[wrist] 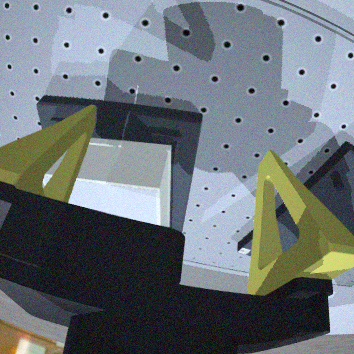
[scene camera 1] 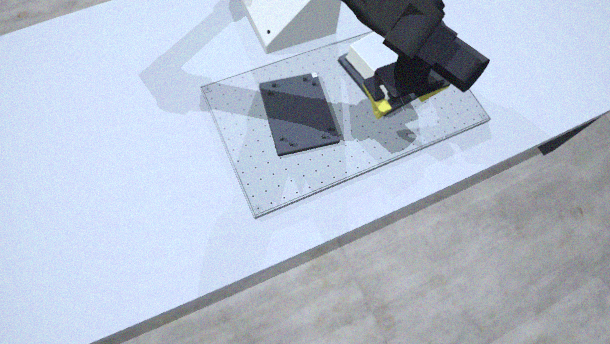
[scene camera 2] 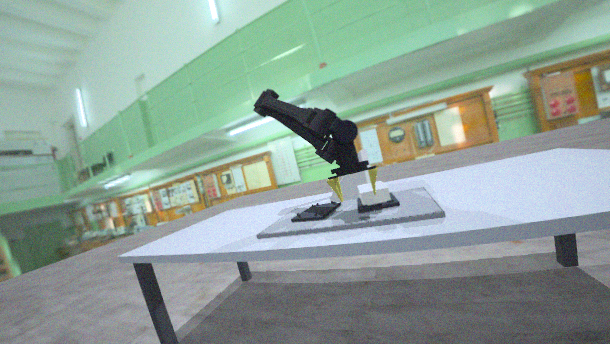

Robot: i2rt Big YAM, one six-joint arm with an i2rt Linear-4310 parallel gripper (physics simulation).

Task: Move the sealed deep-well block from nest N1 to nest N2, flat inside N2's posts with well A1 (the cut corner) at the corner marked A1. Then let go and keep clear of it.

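Frame: origin at the arm's base, x right, y up, z back, level; metres.
Where they show: gripper, between the fingertips: [wrist: 181, 134] [scene camera 1: 398, 107] [scene camera 2: 358, 198].
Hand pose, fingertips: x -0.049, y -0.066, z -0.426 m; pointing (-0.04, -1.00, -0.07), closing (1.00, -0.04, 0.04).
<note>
Each offset is from my fingertips to the centre of the thing. Level surfaces: height alone.
The white deep-well block {dx -0.035, dy -0.012, dz +0.109 m} [scene camera 1: 369, 52] [scene camera 2: 381, 195] [wrist: 120, 200] sits in the dark nest N1 {dx -0.039, dy -0.039, dz +0.102 m} [scene camera 1: 351, 73] [scene camera 2: 378, 205] [wrist: 187, 150]. Its cut corner cannot be made out. The dark nest N2 {dx +0.165, dy -0.037, dz +0.091 m} [scene camera 1: 301, 115] [scene camera 2: 315, 212] [wrist: 326, 200] holds no block; short posts stand near its corners and a small white label marks one corner. My gripper [scene camera 1: 406, 103] [scene camera 2: 358, 197] [wrist: 181, 134] is open, with yellow fingers wide apart and low beside N1. In the wrist view one finger overlaps the block's left part and the other stands over the gap towards N2. The gripper hides part of the block and N1.
Both nests rest on a grey perforated plate {dx +0.060, dy -0.054, dz +0.076 m} [scene camera 1: 240, 150] [scene camera 2: 425, 201] [wrist: 250, 30] on the white table {dy -0.060 m} [scene camera 1: 125, 200] [scene camera 2: 510, 200]. A white wedge-shaped body [scene camera 1: 305, 27] stands behind the plate. The table's near edge runs along the front in the first scene view.
</note>
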